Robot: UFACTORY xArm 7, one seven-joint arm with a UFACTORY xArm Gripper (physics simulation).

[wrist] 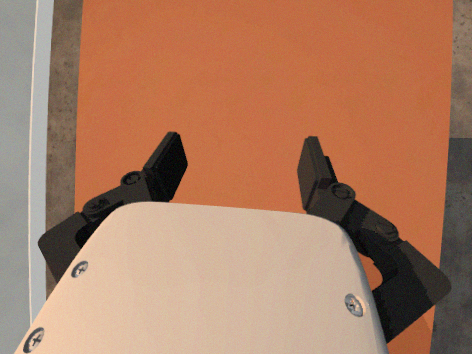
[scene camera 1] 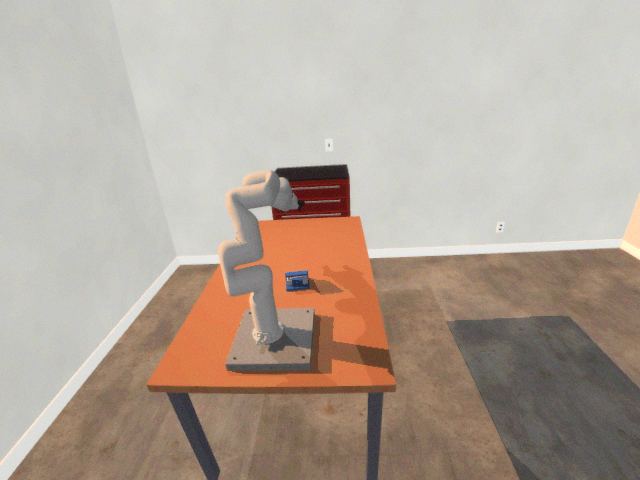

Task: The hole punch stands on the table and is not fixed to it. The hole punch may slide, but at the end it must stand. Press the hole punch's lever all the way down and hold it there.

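Seen in the pictures: gripper, fingertip midpoint: [wrist: 240, 150] [scene camera 1: 291, 210]; arm's base, link origin: [scene camera 1: 268, 332].
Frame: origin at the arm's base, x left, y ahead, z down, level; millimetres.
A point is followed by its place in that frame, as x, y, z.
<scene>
The blue hole punch [scene camera 1: 297, 283] @[-38, 395, 24] stands upright on the orange table [scene camera 1: 315, 242] @[-55, 894, 36] [wrist: 260, 75] @[39, 898, 36], in front of the arm's base, in the scene view. Its lever is too small there to tell its angle. The hole punch does not show in the wrist view. My gripper [scene camera 1: 301, 206] @[29, 684, -271] [wrist: 240, 150] @[29, 684, -271] is open, with nothing between its two dark fingers. It is high above the table, beyond the hole punch as seen from the scene camera, and tilted forward. The hole punch and the gripper are well apart.
The arm's grey base plate [scene camera 1: 271, 358] @[-51, -133, 1] lies on the near part of the table. A red tool cabinet [scene camera 1: 338, 194] stands behind the table's far edge, by the wall. The arm's shadow falls on the right side of the table. A dark mat [scene camera 1: 542, 372] lies on the floor at the right.
</scene>
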